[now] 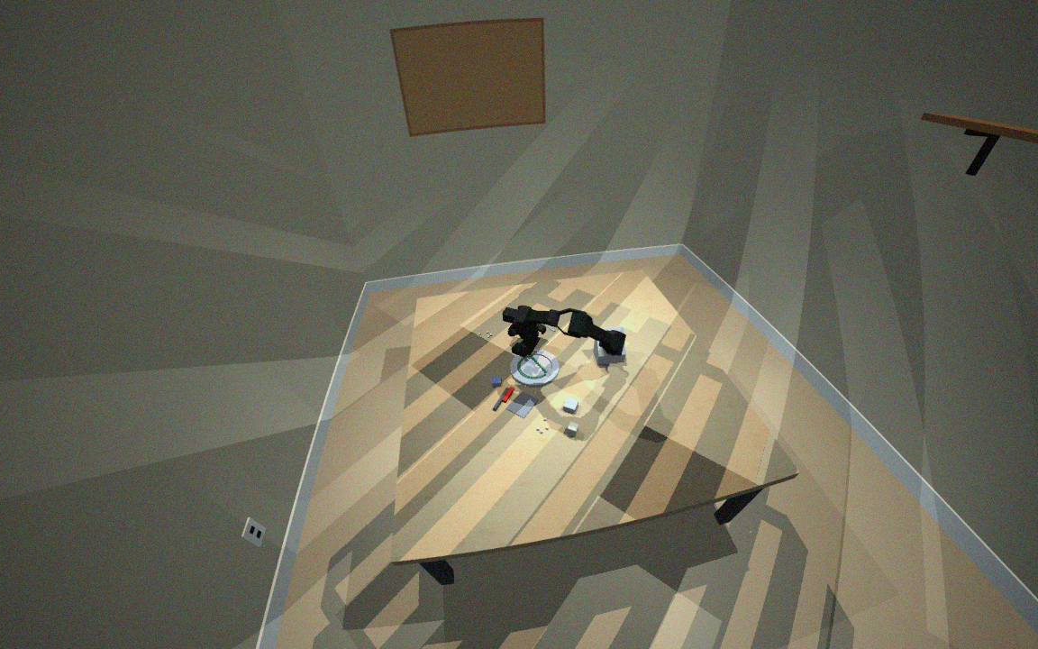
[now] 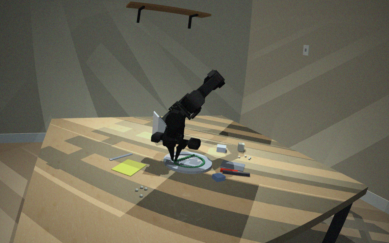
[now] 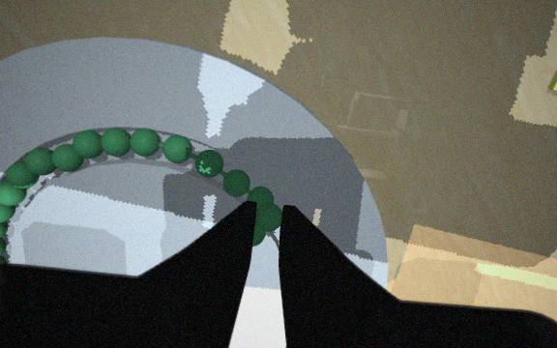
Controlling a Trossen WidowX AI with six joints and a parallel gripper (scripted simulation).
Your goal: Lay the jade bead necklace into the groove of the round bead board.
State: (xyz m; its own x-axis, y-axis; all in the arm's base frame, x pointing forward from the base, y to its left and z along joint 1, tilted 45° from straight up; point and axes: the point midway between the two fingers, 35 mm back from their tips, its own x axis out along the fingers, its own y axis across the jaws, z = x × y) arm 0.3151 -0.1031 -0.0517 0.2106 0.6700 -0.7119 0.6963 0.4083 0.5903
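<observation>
My gripper tip is 7 cm to the right of the round grey bead board and 1 cm above it. Also, from my gripper tip: grey rod: 13 cm behind, 18 cm to the right, 2 cm below; then yellow sheet: 3 cm behind, 18 cm to the right, 2 cm below; then blue block: 17 cm ahead, 10 cm to the left, 1 cm below.
</observation>
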